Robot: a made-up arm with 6 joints. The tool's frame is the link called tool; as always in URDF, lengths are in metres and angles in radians. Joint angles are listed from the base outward.
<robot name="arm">
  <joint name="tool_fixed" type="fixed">
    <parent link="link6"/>
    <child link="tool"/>
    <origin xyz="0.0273 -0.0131 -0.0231"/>
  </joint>
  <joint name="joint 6" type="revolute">
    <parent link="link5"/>
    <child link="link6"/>
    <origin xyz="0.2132 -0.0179 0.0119"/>
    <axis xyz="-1 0 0"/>
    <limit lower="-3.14" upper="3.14"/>
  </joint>
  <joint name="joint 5" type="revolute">
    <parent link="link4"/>
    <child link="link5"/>
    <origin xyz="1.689 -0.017 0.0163"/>
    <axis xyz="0 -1 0"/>
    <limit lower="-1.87" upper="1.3"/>
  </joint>
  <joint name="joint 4" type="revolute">
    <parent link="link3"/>
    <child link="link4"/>
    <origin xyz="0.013 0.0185 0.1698"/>
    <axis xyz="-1 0 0"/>
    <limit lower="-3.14" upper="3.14"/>
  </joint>
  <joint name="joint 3" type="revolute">
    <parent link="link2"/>
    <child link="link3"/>
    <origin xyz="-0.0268 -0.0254 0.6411"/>
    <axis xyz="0 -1 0"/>
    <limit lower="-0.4" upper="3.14"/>
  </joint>
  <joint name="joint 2" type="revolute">
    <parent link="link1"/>
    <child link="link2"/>
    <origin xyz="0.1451 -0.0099 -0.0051"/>
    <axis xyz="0 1 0"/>
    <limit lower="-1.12" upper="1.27"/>
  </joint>
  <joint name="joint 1" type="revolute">
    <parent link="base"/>
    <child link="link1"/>
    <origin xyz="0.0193 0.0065 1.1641"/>
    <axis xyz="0 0 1"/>
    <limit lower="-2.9" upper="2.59"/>
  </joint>
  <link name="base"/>
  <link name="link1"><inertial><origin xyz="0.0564 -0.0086 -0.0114"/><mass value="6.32"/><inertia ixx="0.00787" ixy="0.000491" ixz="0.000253" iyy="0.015" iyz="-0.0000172" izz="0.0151"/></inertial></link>
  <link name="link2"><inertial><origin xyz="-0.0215 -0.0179 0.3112"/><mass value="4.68"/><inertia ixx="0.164" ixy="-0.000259" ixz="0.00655" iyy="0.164" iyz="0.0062" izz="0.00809"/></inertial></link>
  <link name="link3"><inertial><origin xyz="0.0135 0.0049 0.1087"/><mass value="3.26"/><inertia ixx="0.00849" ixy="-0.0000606" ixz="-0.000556" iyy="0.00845" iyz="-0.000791" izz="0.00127"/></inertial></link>
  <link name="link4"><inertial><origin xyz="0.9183 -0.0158 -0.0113"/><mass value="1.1"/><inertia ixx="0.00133" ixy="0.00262" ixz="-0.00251" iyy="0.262" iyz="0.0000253" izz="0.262"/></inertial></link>
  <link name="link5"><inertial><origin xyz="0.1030 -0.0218 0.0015"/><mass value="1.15"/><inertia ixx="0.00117" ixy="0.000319" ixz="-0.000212" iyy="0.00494" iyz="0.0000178" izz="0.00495"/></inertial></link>
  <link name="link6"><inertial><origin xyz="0.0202 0.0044 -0.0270"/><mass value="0.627"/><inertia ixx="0.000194" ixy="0" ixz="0" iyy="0.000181" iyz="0" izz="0.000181"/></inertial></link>
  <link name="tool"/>
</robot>
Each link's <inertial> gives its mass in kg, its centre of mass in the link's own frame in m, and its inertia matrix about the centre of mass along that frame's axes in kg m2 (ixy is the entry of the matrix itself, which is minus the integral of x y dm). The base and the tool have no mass. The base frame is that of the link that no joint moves.
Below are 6 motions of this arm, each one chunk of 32 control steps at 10 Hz.
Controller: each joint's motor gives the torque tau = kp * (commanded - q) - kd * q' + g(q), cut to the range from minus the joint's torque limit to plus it. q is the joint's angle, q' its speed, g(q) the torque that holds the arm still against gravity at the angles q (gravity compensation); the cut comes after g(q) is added. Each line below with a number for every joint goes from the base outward.
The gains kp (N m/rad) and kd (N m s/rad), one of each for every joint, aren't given. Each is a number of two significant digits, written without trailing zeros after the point. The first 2 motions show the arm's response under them.
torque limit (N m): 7.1 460 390 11 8.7 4.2
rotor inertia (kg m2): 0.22 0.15 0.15 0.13 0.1 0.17
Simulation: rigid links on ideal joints. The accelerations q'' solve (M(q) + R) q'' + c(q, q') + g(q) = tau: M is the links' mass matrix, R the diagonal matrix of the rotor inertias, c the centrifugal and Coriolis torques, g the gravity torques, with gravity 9.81 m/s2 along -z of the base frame. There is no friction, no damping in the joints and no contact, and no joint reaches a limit. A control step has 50 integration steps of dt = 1/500 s. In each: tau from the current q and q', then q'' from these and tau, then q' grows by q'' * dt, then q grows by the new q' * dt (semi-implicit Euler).
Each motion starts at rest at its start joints. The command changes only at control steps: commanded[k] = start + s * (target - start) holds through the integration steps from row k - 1 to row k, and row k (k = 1, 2, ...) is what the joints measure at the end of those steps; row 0 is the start. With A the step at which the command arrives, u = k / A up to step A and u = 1 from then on. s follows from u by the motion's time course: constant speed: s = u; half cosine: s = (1 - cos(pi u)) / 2; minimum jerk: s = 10 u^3 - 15 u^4 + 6 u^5; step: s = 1 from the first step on.
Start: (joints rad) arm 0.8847 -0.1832 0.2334 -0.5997 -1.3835 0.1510
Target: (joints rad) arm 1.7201 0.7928 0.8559 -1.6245 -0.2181 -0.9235
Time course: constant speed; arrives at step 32
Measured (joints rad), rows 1 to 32:
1: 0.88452 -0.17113 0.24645 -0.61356 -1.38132 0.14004
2: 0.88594 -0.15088 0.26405 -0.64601 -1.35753 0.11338
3: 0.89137 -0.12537 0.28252 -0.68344 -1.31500 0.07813
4: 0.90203 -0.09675 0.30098 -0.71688 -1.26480 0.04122
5: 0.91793 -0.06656 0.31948 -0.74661 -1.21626 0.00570
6: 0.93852 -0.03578 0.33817 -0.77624 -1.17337 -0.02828
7: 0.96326 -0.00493 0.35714 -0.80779 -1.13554 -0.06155
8: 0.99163 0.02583 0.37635 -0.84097 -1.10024 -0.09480
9: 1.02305 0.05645 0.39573 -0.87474 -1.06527 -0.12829
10: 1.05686 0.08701 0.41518 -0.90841 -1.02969 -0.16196
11: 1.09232 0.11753 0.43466 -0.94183 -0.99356 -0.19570
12: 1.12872 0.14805 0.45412 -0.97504 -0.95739 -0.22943
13: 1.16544 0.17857 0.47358 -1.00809 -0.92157 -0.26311
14: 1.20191 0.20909 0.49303 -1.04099 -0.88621 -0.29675
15: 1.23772 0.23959 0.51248 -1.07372 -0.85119 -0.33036
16: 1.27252 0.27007 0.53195 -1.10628 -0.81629 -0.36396
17: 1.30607 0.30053 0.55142 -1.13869 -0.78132 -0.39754
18: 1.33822 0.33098 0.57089 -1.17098 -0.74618 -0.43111
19: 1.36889 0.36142 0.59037 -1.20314 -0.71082 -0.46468
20: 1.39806 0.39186 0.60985 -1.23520 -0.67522 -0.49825
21: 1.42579 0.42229 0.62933 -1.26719 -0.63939 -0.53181
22: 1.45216 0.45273 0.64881 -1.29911 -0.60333 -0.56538
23: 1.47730 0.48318 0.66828 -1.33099 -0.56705 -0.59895
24: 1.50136 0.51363 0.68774 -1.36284 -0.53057 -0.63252
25: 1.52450 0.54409 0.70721 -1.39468 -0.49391 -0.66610
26: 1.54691 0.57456 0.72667 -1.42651 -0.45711 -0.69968
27: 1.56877 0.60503 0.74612 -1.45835 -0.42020 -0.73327
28: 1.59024 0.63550 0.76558 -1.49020 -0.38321 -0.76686
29: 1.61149 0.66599 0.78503 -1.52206 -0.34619 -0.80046
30: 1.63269 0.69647 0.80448 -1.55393 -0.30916 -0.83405
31: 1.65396 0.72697 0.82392 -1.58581 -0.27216 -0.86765
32: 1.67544 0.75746 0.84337 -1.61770 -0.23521 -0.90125
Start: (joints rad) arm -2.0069 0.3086 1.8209 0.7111 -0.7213 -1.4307
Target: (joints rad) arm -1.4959 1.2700 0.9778 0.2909 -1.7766 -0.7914
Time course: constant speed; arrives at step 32
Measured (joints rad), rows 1 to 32:
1: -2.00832 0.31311 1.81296 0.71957 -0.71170 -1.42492
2: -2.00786 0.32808 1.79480 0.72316 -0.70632 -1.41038
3: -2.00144 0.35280 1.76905 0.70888 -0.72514 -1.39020
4: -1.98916 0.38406 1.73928 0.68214 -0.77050 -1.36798
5: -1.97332 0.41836 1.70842 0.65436 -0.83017 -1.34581
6: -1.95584 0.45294 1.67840 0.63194 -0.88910 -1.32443
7: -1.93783 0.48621 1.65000 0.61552 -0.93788 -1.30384
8: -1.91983 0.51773 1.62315 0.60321 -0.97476 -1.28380
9: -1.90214 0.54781 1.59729 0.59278 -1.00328 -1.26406
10: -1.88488 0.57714 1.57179 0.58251 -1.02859 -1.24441
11: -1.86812 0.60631 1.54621 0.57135 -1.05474 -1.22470
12: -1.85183 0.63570 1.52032 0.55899 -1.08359 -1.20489
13: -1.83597 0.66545 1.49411 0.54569 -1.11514 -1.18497
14: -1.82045 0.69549 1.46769 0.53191 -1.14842 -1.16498
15: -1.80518 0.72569 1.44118 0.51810 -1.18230 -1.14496
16: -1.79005 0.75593 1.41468 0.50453 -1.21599 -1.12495
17: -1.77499 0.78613 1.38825 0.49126 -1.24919 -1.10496
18: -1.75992 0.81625 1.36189 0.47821 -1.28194 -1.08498
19: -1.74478 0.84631 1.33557 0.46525 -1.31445 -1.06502
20: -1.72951 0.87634 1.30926 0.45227 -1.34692 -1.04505
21: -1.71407 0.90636 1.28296 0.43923 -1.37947 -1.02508
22: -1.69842 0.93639 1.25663 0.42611 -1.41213 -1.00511
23: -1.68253 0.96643 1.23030 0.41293 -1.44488 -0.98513
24: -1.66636 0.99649 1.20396 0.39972 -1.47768 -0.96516
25: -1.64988 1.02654 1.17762 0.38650 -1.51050 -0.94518
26: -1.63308 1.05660 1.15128 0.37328 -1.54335 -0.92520
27: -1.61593 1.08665 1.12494 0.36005 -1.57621 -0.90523
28: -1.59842 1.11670 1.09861 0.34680 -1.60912 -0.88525
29: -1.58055 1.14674 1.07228 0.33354 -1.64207 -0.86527
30: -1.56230 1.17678 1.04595 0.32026 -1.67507 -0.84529
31: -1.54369 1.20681 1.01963 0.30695 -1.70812 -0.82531
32: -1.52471 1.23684 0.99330 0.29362 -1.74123 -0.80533
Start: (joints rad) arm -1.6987 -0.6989 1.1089 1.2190 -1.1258 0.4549
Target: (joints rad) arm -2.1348 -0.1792 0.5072 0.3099 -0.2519 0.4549
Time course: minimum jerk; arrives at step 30
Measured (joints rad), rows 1 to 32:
1: -1.69872 -0.69888 1.10883 1.21901 -1.12572 0.45491
2: -1.69892 -0.69868 1.10826 1.21894 -1.12507 0.45498
3: -1.69968 -0.69784 1.10646 1.21788 -1.12276 0.45516
4: -1.70155 -0.69563 1.10253 1.21392 -1.11736 0.45545
5: -1.70523 -0.69126 1.09563 1.20487 -1.10738 0.45580
6: -1.71146 -0.68402 1.08511 1.18910 -1.09161 0.45613
7: -1.72096 -0.67343 1.07062 1.16589 -1.06915 0.45637
8: -1.73446 -0.65926 1.05202 1.13532 -1.03958 0.45649
9: -1.75252 -0.64151 1.02943 1.09796 -1.00287 0.45649
10: -1.77533 -0.62036 1.00314 1.05459 -0.95940 0.45641
11: -1.80227 -0.59612 0.97354 1.00604 -0.90993 0.45625
12: -1.83146 -0.56920 0.94110 0.95325 -0.85575 0.45605
13: -1.85979 -0.54003 0.90637 0.89728 -0.79901 0.45582
14: -1.88445 -0.50909 0.86991 0.83930 -0.74250 0.45562
15: -1.90520 -0.47685 0.83229 0.78025 -0.68828 0.45542
16: -1.92408 -0.44384 0.79415 0.72080 -0.63656 0.45520
17: -1.94277 -0.41068 0.75618 0.66197 -0.58684 0.45492
18: -1.96176 -0.37802 0.71913 0.60518 -0.53934 0.45460
19: -1.98099 -0.34650 0.68368 0.55175 -0.49487 0.45432
20: -2.00032 -0.31669 0.65047 0.50258 -0.45416 0.45410
21: -2.01963 -0.28910 0.62001 0.45820 -0.41767 0.45396
22: -2.03876 -0.26411 0.59275 0.41908 -0.38560 0.45387
23: -2.05752 -0.24209 0.56905 0.38563 -0.35806 0.45384
24: -2.07566 -0.22327 0.54915 0.35813 -0.33503 0.45386
25: -2.09286 -0.20780 0.53318 0.33671 -0.31636 0.45392
26: -2.10879 -0.19574 0.52112 0.32122 -0.30176 0.45401
27: -2.12307 -0.18698 0.51277 0.31129 -0.29074 0.45415
28: -2.13529 -0.18128 0.50775 0.30622 -0.28261 0.45431
29: -2.14513 -0.17821 0.50548 0.30502 -0.27641 0.45450
30: -2.15231 -0.17720 0.50515 0.30634 -0.27092 0.45470
31: -2.15677 -0.17747 0.50579 0.30856 -0.26488 0.45492
32: -2.15856 -0.17824 0.50663 0.31035 -0.25839 0.45511

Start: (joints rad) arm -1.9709 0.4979 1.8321 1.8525 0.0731 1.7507
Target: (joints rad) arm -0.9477 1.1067 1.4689 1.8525 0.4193 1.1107
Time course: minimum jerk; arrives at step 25
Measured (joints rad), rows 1 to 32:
1: -1.97083 0.49797 1.83205 1.85240 0.07303 1.75057
2: -1.97027 0.49854 1.83166 1.85176 0.07252 1.74951
3: -1.96816 0.50057 1.83022 1.85013 0.07133 1.74604
4: -1.96295 0.50537 1.82681 1.84769 0.06990 1.73855
5: -1.95292 0.51428 1.82053 1.84507 0.06951 1.72581
6: -1.93671 0.52836 1.81077 1.84286 0.07166 1.70719
7: -1.91362 0.54824 1.79720 1.84134 0.07747 1.68254
8: -1.88373 0.57408 1.77987 1.84048 0.08748 1.65209
9: -1.84769 0.60561 1.75909 1.84023 0.10165 1.61634
10: -1.80643 0.64221 1.73538 1.84052 0.11962 1.57603
11: -1.76085 0.68299 1.70937 1.84136 0.14084 1.53206
12: -1.71199 0.72691 1.68178 1.84284 0.16515 1.48549
13: -1.66090 0.77282 1.65337 1.84505 0.19246 1.43751
14: -1.60833 0.81950 1.62489 1.84784 0.22195 1.38934
15: -1.55478 0.86575 1.59708 1.85102 0.25232 1.34220
16: -1.50032 0.91038 1.57065 1.85430 0.28186 1.29723
17: -1.44479 0.95228 1.54624 1.85749 0.30919 1.25552
18: -1.38788 0.99047 1.52441 1.86045 0.33353 1.21804
19: -1.32920 1.02410 1.50561 1.86306 0.35443 1.18559
20: -1.26833 1.05254 1.49017 1.86517 0.37159 1.15877
21: -1.20491 1.07539 1.47826 1.86666 0.38504 1.13788
22: -1.13939 1.09250 1.46990 1.86768 0.39674 1.12299
23: -1.07278 1.10406 1.46487 1.86817 0.40786 1.11377
24: -1.00617 1.11061 1.46275 1.86774 0.41787 1.10937
25: -0.94081 1.11314 1.46283 1.86599 0.42605 1.10846
26: -0.87805 1.11300 1.46417 1.86283 0.43229 1.10934
27: -0.81919 1.11158 1.46586 1.85914 0.43706 1.11059
28: -0.76468 1.10993 1.46727 1.85606 0.43923 1.11143
29: -0.71460 1.10864 1.46815 1.85441 0.43916 1.11175
30: -0.66905 1.10786 1.46856 1.85419 0.43857 1.11175
31: -0.62813 1.10751 1.46865 1.85476 0.43859 1.11166
32: -0.59185 1.10741 1.46859 1.85543 0.43938 1.11159

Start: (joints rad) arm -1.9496 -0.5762 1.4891 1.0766 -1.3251 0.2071
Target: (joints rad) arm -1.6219 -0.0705 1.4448 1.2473 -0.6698 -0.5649
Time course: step
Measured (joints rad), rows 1 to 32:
1: -1.95030 -0.43941 1.53845 1.38624 -1.13939 0.09920
2: -1.92074 -0.28660 1.49714 1.58124 -0.77230 -0.20223
3: -1.79295 -0.16416 1.44483 1.38254 -0.49237 -0.48997
4: -1.60093 -0.08289 1.41197 1.13643 -0.54234 -0.62229
5: -1.51016 -0.04118 1.40091 1.06279 -0.72034 -0.63422
6: -1.51274 -0.02941 1.40580 1.10811 -0.80904 -0.60290
7: -1.55063 -0.03695 1.41992 1.18697 -0.79809 -0.57395
8: -1.59271 -0.05240 1.43532 1.25048 -0.73926 -0.56002
9: -1.62167 -0.06694 1.44663 1.28056 -0.68008 -0.55752
10: -1.63552 -0.07598 1.45199 1.28215 -0.64427 -0.55979
11: -1.63832 -0.07896 1.45237 1.27018 -0.63524 -0.56256
12: -1.63464 -0.07773 1.45002 1.25694 -0.64432 -0.56431
13: -1.62864 -0.07469 1.44704 1.24762 -0.65953 -0.56506
14: -1.62333 -0.07171 1.44473 1.24275 -0.67184 -0.56525
15: -1.62009 -0.06975 1.44354 1.24144 -0.67758 -0.56524
16: -1.61899 -0.06897 1.44333 1.24249 -0.67757 -0.56518
17: -1.61937 -0.06907 1.44371 1.24464 -0.67458 -0.56510
18: -1.62040 -0.06959 1.44427 1.24672 -0.67124 -0.56501
19: -1.62144 -0.07017 1.44474 1.24804 -0.66901 -0.56492
20: -1.62214 -0.07059 1.44501 1.24848 -0.66819 -0.56486
21: -1.62243 -0.07078 1.44508 1.24831 -0.66837 -0.56484
22: -1.62241 -0.07078 1.44503 1.24787 -0.66898 -0.56484
23: -1.62223 -0.07069 1.44492 1.24746 -0.66958 -0.56486
24: -1.62202 -0.07058 1.44483 1.24719 -0.66995 -0.56489
25: -1.62187 -0.07049 1.44477 1.24708 -0.67008 -0.56491
26: -1.62180 -0.07045 1.44475 1.24710 -0.67005 -0.56491
27: -1.62180 -0.07044 1.44475 1.24718 -0.66995 -0.56491
28: -1.62183 -0.07046 1.44477 1.24726 -0.66985 -0.56491
29: -1.62187 -0.07048 1.44479 1.24731 -0.66978 -0.56490
30: -1.62190 -0.07050 1.44480 1.24734 -0.66975 -0.56490
31: -1.62192 -0.07051 1.44481 1.24734 -0.66976 -0.56490
32: -1.62192 -0.07051 1.44481 1.24733 -0.66977 -0.56490

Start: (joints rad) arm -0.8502 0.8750 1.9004 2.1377 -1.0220 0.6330
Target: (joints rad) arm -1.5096 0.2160 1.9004 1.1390 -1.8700 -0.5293
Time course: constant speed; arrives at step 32
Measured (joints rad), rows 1 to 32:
1: -0.84981 0.86904 1.89746 2.11913 -1.02580 0.62083
2: -0.85010 0.85678 1.89586 2.08106 -1.03800 0.59164
3: -0.85315 0.83963 1.89612 2.04271 -1.06088 0.55334
4: -0.86081 0.81945 1.89749 2.01305 -1.09139 0.51347
5: -0.87433 0.79787 1.89909 1.98853 -1.12446 0.47527
6: -0.89434 0.77605 1.90033 1.96270 -1.15647 0.43877
7: -0.92091 0.75462 1.90097 1.93260 -1.18619 0.40293
8: -0.95338 0.73376 1.90105 1.89899 -1.21405 0.36697
9: -0.99039 0.71335 1.90079 1.86396 -1.24113 0.33066
10: -1.03001 0.69313 1.90046 1.82925 -1.26833 0.29413
11: -1.06997 0.67285 1.90023 1.79570 -1.29600 0.25757
12: -1.10793 0.65236 1.90020 1.76355 -1.32399 0.22111
13: -1.14180 0.63164 1.90035 1.73265 -1.35187 0.18480
14: -1.16998 0.61074 1.90060 1.70268 -1.37925 0.14858
15: -1.19168 0.58978 1.90087 1.67318 -1.40589 0.11241
16: -1.20712 0.56887 1.90108 1.64369 -1.43184 0.07623
17: -1.21763 0.54807 1.90118 1.61381 -1.45734 0.03999
18: -1.22538 0.52744 1.90116 1.58328 -1.48272 0.00368
19: -1.23307 0.50694 1.90105 1.55205 -1.50830 -0.03270
20: -1.24323 0.48655 1.90088 1.52026 -1.53424 -0.06911
21: -1.25760 0.46618 1.90072 1.48821 -1.56057 -0.10553
22: -1.27673 0.44578 1.90060 1.45624 -1.58716 -0.14193
23: -1.29981 0.42529 1.90055 1.42465 -1.61381 -0.17827
24: -1.32505 0.40470 1.90058 1.39360 -1.64035 -0.21456
25: -1.35036 0.38401 1.90068 1.36303 -1.66672 -0.25082
26: -1.37411 0.36326 1.90080 1.33268 -1.69300 -0.28706
27: -1.39567 0.34251 1.90091 1.30219 -1.71931 -0.32333
28: -1.41541 0.32180 1.90097 1.27130 -1.74574 -0.35963
29: -1.43423 0.30118 1.90097 1.23998 -1.77229 -0.39596
30: -1.45302 0.28062 1.90093 1.20840 -1.79887 -0.43231
31: -1.47226 0.26010 1.90087 1.17685 -1.82537 -0.46867
32: -1.49200 0.23956 1.90083 1.14550 -1.85177 -0.50502

